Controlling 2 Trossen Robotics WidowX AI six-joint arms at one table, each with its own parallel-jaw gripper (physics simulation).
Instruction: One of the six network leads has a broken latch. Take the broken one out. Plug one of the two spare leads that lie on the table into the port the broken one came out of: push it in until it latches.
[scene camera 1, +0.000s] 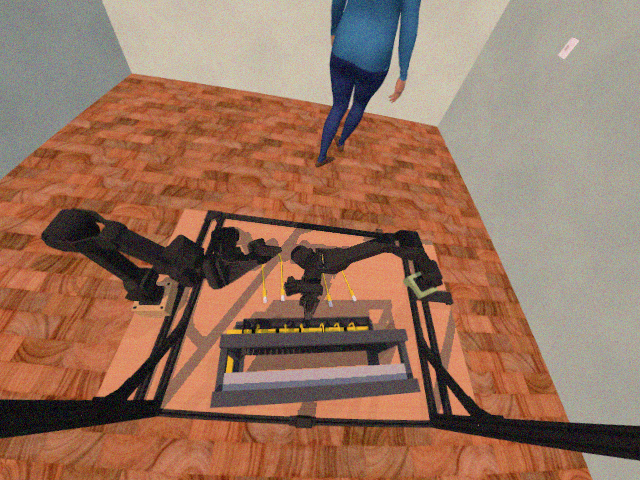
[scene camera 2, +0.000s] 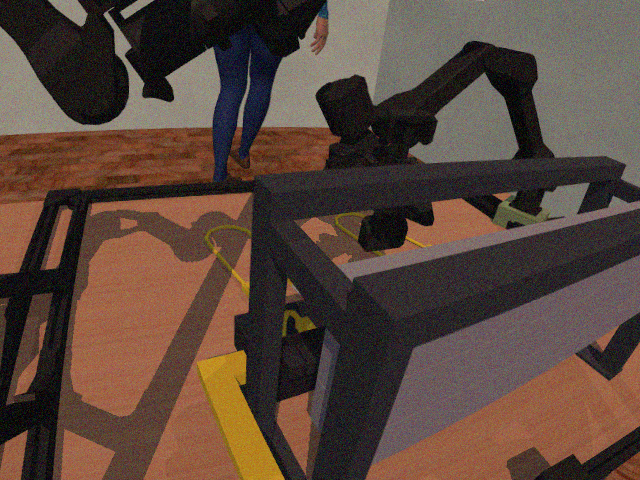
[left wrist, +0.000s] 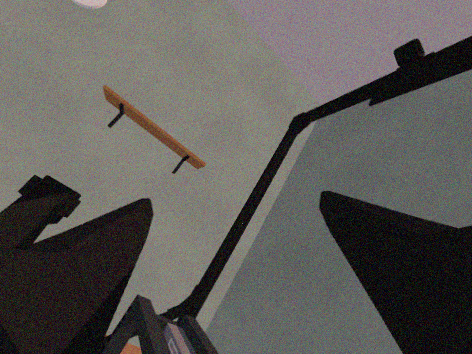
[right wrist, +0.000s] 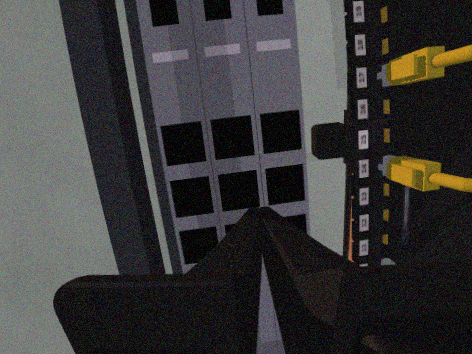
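Where they show: left gripper, fingertip midpoint: (scene camera 1: 270, 255) (left wrist: 237, 203); right gripper, fingertip midpoint: (scene camera 1: 306, 324) (scene camera 2: 430, 223) (right wrist: 259, 216); left arm's base, origin of the base link: (scene camera 1: 152, 295); right arm's base, origin of the base link: (scene camera 1: 423, 282) (scene camera 2: 525, 207).
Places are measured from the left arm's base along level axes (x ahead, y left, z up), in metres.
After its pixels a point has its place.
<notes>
The black port panel (scene camera 1: 297, 322) (right wrist: 372, 155) carries yellow leads in a row. In the right wrist view, one plugged lead (right wrist: 415, 67) @(x 0.441, y -0.136, z 0.016 m) sits by label 17 and another plugged lead (right wrist: 412, 173) @(x 0.491, y -0.137, z 0.016 m) by label 14; no broken latch can be made out. The spare leads lie on the table behind the panel, one spare lead (scene camera 1: 282, 279) @(x 0.428, y 0.094, z -0.073 m) (scene camera 2: 231, 269) @(x 0.353, y 0.089, z -0.072 m) towards the left and another spare lead (scene camera 1: 348, 286) @(x 0.699, y 0.062, z -0.073 m) (scene camera 2: 416, 242) @(x 0.699, y 0.066, z -0.073 m) towards the right. My right gripper (scene camera 1: 309, 314) @(x 0.499, y -0.128, z 0.096 m) (right wrist: 259, 216) @(x 0.499, y -0.128, z 0.096 m) is shut with its fingertips together, empty, beside the plugs. My left gripper (scene camera 1: 280, 250) @(x 0.395, y -0.047, z 0.359 m) (left wrist: 237, 203) @(x 0.395, y -0.047, z 0.359 m) is open and empty, raised above the table.
A dark rack frame (scene camera 1: 310, 338) @(x 0.496, y -0.185, z 0.184 m) (scene camera 2: 439, 178) @(x 0.415, y -0.198, z 0.183 m) stands around the panel. A grey unit with square black openings (right wrist: 232, 165) @(x 0.494, y -0.253, z 0.101 m) lies beyond my right fingertips. A yellow upright bar (scene camera 2: 227, 408) @(x 0.258, y -0.171, z -0.038 m) stands at the rack's left end. A person (scene camera 1: 361, 51) stands beyond the table.
</notes>
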